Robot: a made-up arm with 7 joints. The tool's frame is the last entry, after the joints.
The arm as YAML. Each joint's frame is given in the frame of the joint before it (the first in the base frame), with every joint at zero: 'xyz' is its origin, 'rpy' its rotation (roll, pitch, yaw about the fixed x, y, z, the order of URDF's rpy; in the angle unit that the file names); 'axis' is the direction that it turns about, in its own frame. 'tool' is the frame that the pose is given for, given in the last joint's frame.
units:
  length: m
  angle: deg
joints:
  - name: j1
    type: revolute
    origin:
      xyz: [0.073, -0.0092, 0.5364]
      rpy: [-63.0, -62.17, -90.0]
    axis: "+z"
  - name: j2
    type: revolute
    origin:
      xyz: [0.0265, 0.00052, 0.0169]
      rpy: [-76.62, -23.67, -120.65]
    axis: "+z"
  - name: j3
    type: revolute
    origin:
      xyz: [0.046, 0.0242, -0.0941]
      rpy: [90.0, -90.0, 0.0]
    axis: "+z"
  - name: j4
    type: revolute
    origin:
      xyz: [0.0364, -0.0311, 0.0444]
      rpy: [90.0, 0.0, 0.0]
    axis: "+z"
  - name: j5
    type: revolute
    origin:
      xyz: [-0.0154, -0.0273, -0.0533]
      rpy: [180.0, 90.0, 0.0]
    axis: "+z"
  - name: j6
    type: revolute
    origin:
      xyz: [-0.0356, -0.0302, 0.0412]
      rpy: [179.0, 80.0, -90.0]
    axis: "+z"
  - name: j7
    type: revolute
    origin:
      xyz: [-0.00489, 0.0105, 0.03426]
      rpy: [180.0, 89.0, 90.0]
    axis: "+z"
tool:
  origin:
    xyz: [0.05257, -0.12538, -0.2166]
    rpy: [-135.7, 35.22, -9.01]
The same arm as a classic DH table. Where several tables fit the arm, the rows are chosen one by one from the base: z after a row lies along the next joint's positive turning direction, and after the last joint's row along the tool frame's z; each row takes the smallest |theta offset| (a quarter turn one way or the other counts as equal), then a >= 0, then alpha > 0; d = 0 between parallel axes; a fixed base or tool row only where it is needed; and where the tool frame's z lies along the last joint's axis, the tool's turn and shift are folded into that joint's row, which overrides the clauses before.
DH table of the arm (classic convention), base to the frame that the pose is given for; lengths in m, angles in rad. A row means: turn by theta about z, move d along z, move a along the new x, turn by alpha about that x. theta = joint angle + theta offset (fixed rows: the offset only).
base (fixed): d 0.5228, theta0 -1.1474, a 0.0384, alpha -1.3573
j1: d 0.076, theta0 -0.0001, a 0.0118, alpha 1.3572
j2: d -0.0698, theta0 -0.4233, a -0.046, alpha -1.5708
j3: d 0.0202, theta0 -1.5708, a 0.0364, alpha 1.5708
j4: d -0.0222, theta0 -1.5708, a 0.0273, alpha 1.5708
j5: d 0.0514, theta0 -1.553, a -0.0361, alpha -1.7453
j6: d 0.0041, theta0 -1.5677, a 0.0049, alpha -1.5883
j7: d -0.3251, theta0 -1.1943, a -0.0028, alpha 2.1952
tool (fixed): d -0.1675, theta0 -2.3508, a 0, alpha 0

